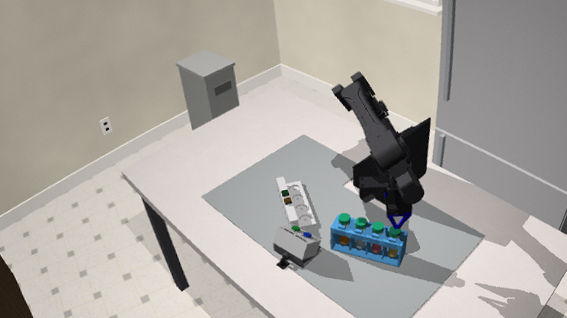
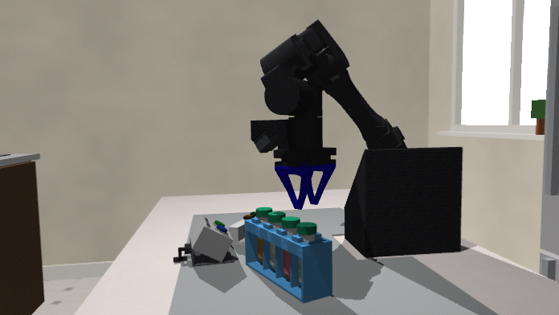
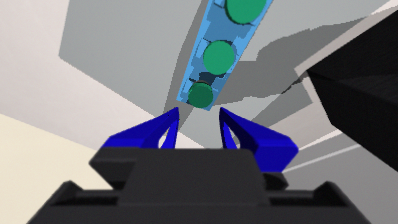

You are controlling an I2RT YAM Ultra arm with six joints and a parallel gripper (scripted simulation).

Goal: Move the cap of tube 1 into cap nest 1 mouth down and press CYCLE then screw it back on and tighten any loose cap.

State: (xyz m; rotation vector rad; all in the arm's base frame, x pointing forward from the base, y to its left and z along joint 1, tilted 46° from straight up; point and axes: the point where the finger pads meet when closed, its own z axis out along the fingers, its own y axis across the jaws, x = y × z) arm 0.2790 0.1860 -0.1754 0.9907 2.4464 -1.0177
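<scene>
Now: hand 5 cm above the green cap. From my hand the other things lie so: blue key 15 cm ahead, 21 cm to the right, 9 cm below; green key 16 cm ahead, 25 cm to the right, 9 cm below; grey key box 17 cm ahead, 23 cm to the right, 11 cm below.
</scene>
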